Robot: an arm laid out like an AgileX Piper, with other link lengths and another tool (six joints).
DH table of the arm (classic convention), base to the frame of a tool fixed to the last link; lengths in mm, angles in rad. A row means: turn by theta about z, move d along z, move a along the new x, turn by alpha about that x. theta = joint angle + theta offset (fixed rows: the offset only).
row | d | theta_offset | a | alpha
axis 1 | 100.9 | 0 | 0 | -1.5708
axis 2 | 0 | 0.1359 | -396.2 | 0
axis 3 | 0 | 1.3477 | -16.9 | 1.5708
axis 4 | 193.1 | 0 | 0 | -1.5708
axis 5 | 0 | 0 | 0 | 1.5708
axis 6 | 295.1 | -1.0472 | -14.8 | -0.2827
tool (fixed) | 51.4 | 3.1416 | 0 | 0
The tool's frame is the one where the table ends.
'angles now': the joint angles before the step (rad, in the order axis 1, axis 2, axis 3, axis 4, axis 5, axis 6). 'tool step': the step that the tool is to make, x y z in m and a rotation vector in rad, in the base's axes. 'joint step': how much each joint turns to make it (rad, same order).
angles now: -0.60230 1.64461 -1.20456 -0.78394 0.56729 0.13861
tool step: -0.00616 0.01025 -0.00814 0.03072 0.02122 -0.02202
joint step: 0.02400 0.00000 -0.00504 0.02869 0.05536 -0.00001
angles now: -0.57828 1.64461 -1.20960 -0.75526 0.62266 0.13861
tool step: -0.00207 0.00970 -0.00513 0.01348 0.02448 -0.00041
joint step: 0.02816 0.00001 -0.00148 0.00810 0.04019 0.00002
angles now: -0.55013 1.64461 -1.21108 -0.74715 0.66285 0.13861
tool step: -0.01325 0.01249 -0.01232 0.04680 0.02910 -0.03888
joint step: 0.01712 0.00001 -0.00074 0.04264 0.06655 -0.00003
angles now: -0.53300 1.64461 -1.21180 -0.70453 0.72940 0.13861
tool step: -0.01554 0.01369 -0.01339 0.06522 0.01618 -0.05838
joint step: 0.00199 0.00000 -0.00414 0.06556 0.06535 0.00000
